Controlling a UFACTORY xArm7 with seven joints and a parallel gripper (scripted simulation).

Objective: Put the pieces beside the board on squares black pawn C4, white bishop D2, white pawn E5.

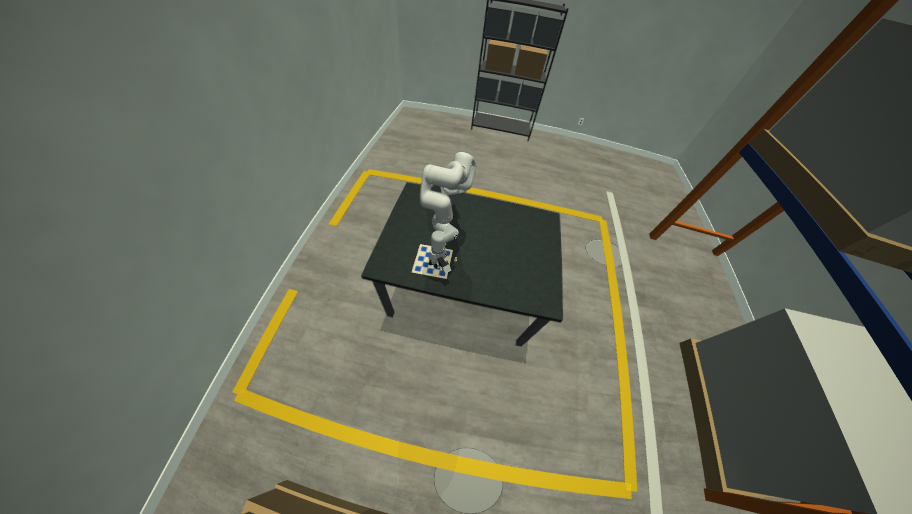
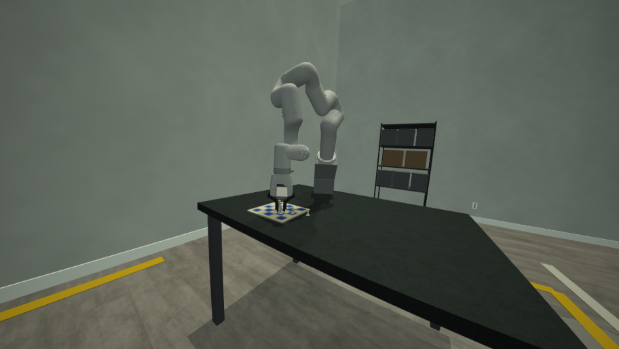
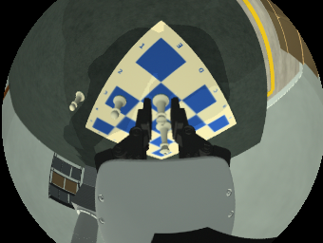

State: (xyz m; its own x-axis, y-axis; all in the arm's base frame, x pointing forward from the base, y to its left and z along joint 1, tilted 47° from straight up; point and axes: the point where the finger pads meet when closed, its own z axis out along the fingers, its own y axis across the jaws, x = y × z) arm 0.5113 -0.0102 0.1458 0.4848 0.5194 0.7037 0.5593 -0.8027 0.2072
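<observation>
Right now my hand is 30 mm past the white piece, 40 mm to the left of it and 10 mm above it. The rest, counted from my hand: black pawn 70 mm behind, 40 mm to the right, 20 mm below; then cream chessboard 40 mm behind, 40 mm to the right, 40 mm below.
</observation>
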